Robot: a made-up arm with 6 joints.
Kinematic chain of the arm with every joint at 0, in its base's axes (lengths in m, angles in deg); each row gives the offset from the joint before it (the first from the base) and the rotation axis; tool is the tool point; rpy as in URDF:
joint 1: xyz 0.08 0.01 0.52 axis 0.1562 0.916 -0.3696
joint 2: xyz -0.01 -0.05 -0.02 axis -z
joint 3: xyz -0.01 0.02 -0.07 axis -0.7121 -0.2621 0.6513
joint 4: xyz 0 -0.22 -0.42 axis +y
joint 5: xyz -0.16 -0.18 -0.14 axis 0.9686 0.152 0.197
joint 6: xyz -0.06 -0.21 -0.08 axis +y
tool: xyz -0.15 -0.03 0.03 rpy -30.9 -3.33 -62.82
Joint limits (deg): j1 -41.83..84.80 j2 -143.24..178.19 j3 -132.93..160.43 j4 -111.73..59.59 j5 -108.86..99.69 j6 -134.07..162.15
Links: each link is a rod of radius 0.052 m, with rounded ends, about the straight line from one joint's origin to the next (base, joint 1, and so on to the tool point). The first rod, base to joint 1, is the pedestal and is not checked.
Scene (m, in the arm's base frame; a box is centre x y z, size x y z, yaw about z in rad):
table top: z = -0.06
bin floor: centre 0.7 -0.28 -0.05 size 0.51 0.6 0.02 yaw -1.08
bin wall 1: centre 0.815 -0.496 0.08 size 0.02 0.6 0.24 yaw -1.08
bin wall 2: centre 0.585 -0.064 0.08 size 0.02 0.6 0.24 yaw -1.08
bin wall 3: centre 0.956 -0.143 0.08 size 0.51 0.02 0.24 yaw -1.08
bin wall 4: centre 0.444 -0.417 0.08 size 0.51 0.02 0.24 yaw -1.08
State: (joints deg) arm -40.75 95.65 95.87 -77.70 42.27 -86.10
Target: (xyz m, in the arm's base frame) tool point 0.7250 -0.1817 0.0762
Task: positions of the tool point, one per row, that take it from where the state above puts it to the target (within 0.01 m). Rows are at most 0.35 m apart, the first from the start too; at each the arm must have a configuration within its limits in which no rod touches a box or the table.
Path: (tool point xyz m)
1: 0.4096 -0.9157 0.6642
2: 0.6079 -0.7749 0.6293
3: 0.7513 -0.5975 0.4822
4: 0.7943 -0.3955 0.2757
5: 0.7250 -0.1817 0.0762

